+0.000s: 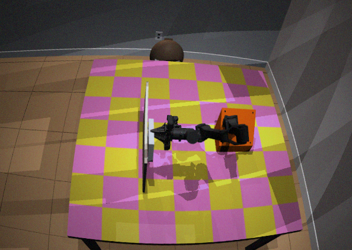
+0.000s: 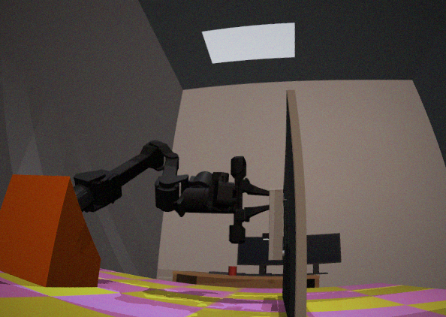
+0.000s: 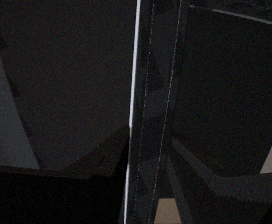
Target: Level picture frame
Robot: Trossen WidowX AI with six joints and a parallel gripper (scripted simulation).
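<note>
The picture frame is 5 cm below my gripper tip and 1 cm to the left of it. The rest, counted from my gripper tip: thin upright wall panel 7 cm below, 2 cm ahead, 1 cm to the right.
</note>
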